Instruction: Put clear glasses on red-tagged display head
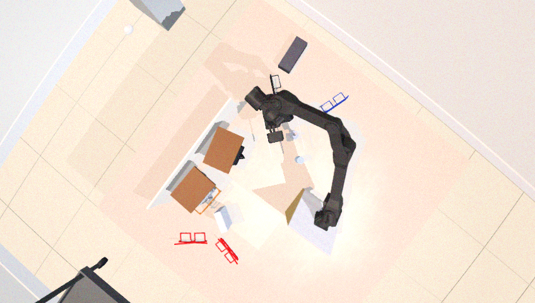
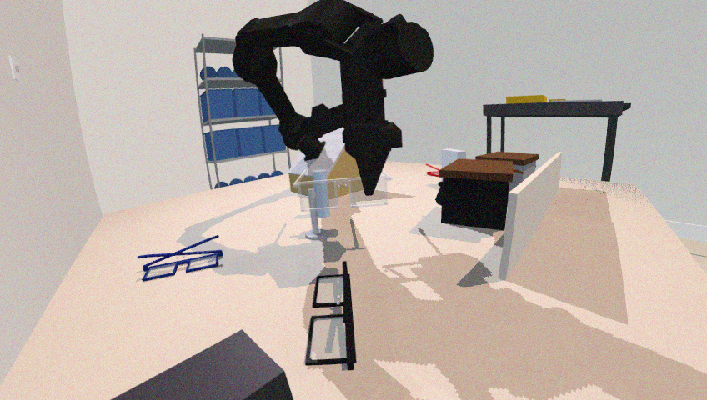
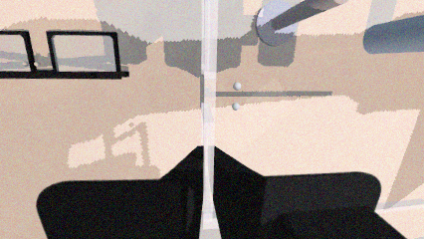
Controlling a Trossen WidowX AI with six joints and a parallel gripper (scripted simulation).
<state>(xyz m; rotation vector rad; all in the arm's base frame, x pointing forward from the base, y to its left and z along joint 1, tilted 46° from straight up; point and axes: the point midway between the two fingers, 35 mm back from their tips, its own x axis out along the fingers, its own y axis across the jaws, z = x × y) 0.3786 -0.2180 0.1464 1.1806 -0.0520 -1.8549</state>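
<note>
Right now the clear glasses is 7 cm behind my gripper tip, 3 cm to the left of it and 1 cm above it. From my gripper tip the other things lie so: light blue post: 19 cm behind, 8 cm to the left, 4 cm below; dark display head: 9 cm ahead, 20 cm to the left, 3 cm below; white peg stand: 12 cm behind, 1 cm to the right, 6 cm below.
</note>
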